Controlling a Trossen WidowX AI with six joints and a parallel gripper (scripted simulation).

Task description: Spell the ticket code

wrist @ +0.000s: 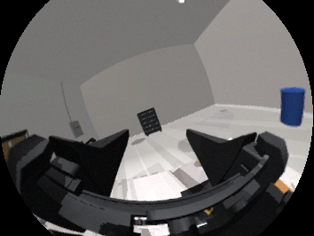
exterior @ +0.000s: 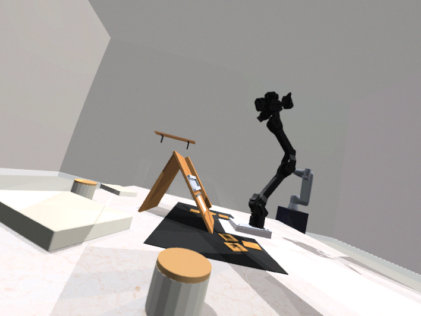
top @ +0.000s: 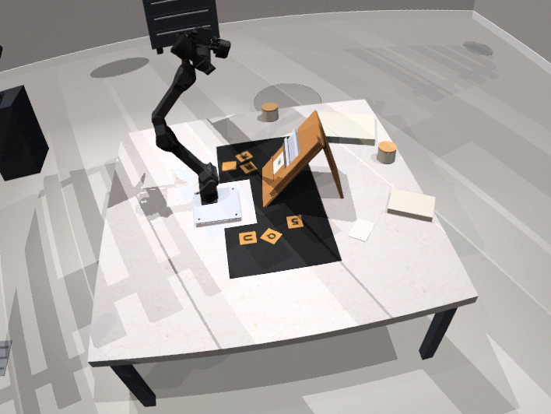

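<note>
My gripper tip is 640 mm above the orange letter tile, 110 mm short of it and 20 mm to the right of it. From my gripper tip the other things lie so: white ticket (550 mm below, 220 mm ahead, 90 mm to the right); then black mat (640 mm below, 180 mm to the right, 130 mm ahead); then white card (640 mm below, 450 mm ahead, 440 mm to the right).
</note>
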